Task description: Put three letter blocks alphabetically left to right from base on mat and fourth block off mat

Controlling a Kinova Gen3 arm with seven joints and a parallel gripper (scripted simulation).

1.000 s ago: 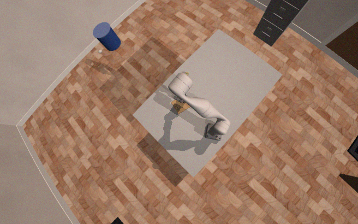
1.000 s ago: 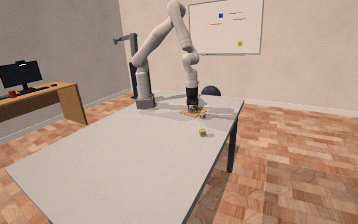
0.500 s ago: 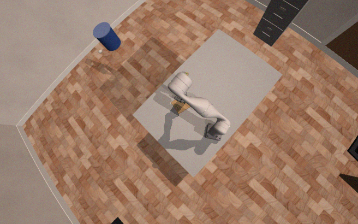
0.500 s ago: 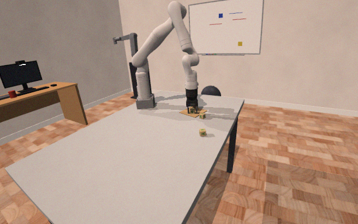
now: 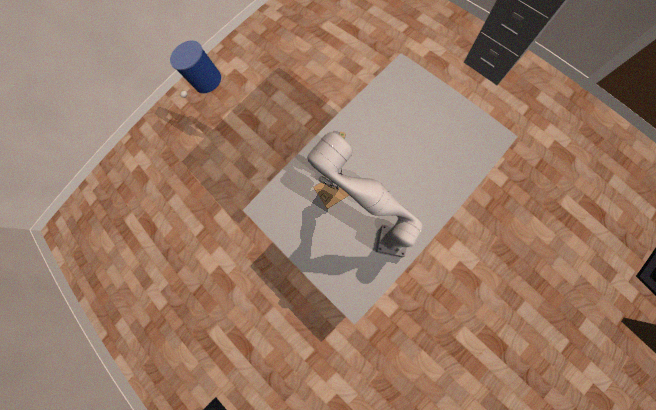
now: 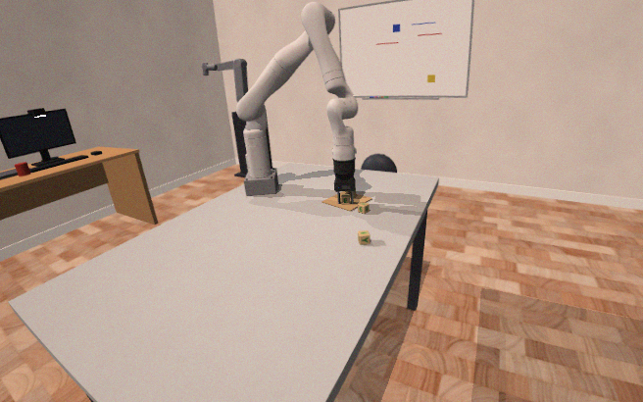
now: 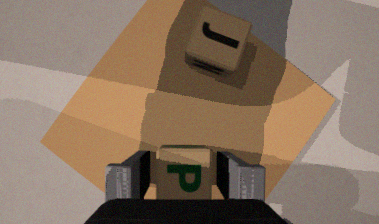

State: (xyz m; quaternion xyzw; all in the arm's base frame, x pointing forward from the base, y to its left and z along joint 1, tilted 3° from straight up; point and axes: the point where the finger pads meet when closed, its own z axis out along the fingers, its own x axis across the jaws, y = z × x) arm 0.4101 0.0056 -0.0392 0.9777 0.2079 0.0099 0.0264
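Right now the tan mat is 3 cm to the left of my hand, 2 cm below it and 1 cm behind it. The rest, counted from my hand: X block (9 cm ahead, 4 cm to the right, 1 cm below).
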